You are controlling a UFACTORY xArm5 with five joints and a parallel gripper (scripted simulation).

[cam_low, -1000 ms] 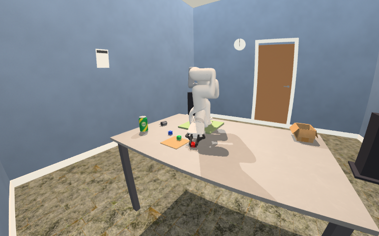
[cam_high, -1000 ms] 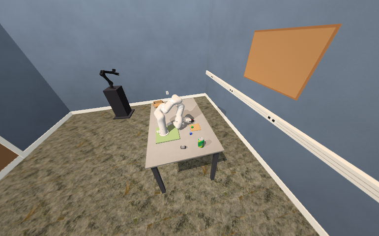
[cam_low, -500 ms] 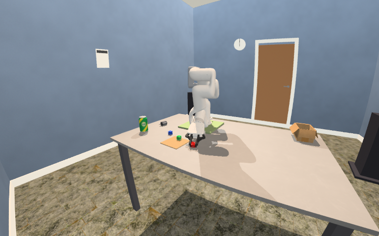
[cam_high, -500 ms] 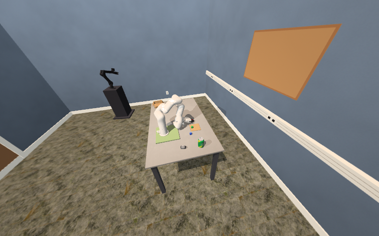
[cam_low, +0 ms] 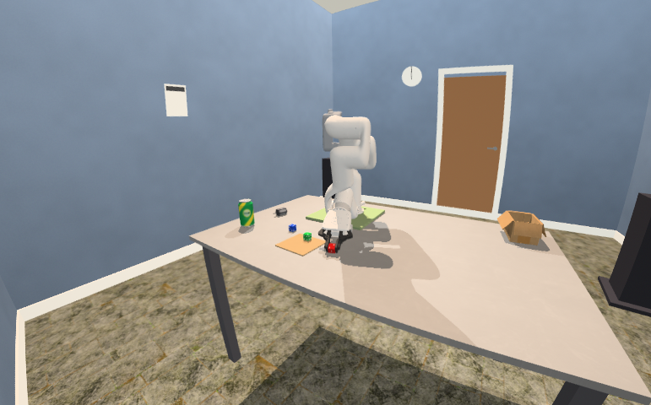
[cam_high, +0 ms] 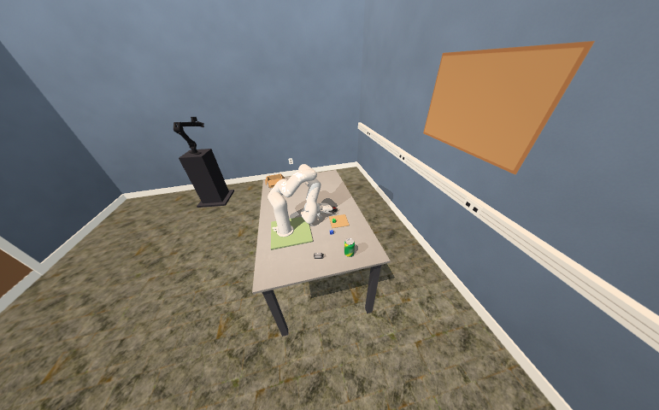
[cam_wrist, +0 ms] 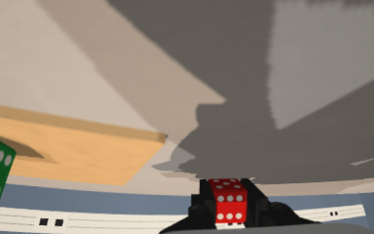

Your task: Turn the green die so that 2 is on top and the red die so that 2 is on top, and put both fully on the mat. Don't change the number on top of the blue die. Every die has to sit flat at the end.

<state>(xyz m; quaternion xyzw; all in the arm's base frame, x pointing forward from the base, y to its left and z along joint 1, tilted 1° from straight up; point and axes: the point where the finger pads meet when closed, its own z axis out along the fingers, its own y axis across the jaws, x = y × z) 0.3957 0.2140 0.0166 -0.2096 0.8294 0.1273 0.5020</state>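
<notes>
My gripper is now 1 cm short of the red die and 1 cm above it. The rest, counted from my hand: blue die: 4 cm behind, 27 cm to the right, 1 cm below; green die: 1 cm behind, 14 cm to the right, 1 cm below; mat: 3 cm ahead, 13 cm to the right, 2 cm below.
</notes>
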